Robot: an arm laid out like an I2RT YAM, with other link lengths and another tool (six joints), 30 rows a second.
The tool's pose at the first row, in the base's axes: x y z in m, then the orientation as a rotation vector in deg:
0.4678 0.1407 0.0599 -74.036 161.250 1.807
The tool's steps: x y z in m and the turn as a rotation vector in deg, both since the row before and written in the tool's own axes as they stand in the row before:
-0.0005 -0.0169 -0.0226 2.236 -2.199 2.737
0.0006 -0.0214 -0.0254 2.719 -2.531 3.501
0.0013 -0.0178 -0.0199 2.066 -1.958 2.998
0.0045 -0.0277 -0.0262 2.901 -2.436 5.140
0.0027 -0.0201 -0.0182 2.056 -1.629 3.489
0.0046 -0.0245 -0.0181 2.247 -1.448 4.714
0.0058 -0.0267 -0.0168 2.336 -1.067 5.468
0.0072 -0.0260 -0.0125 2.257 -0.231 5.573
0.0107 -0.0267 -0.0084 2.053 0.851 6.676
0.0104 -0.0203 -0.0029 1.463 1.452 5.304
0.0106 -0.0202 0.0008 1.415 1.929 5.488
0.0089 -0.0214 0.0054 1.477 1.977 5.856
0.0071 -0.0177 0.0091 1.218 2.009 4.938
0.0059 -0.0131 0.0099 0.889 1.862 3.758
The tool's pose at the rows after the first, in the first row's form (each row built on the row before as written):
0.4802 0.1292 0.0825 -68.940 160.349 0.172
0.4931 0.1130 0.1085 -62.650 159.260 -1.823
0.5012 0.0983 0.1293 -57.465 158.411 -3.232
0.5101 0.0733 0.1570 -49.084 157.634 -5.169
0.5142 0.0549 0.1767 -43.456 156.874 -6.568
0.5170 0.0315 0.1965 -36.183 156.418 -7.997
0.5173 0.0053 0.2150 -27.952 156.174 -9.455
0.5145 -0.0209 0.2288 -19.674 156.397 -10.977
0.5073 -0.0487 0.2375 -9.908 157.399 -12.124
0.4985 -0.0698 0.2399 -2.080 158.612 -12.891
0.4888 -0.0904 0.2387 6.137 159.943 -13.559
0.4800 -0.1120 0.2339 14.995 160.872 -14.198
0.4723 -0.1299 0.2256 22.610 161.653 -14.653
0.4655 -0.1430 0.2162 28.540 162.355 -14.887

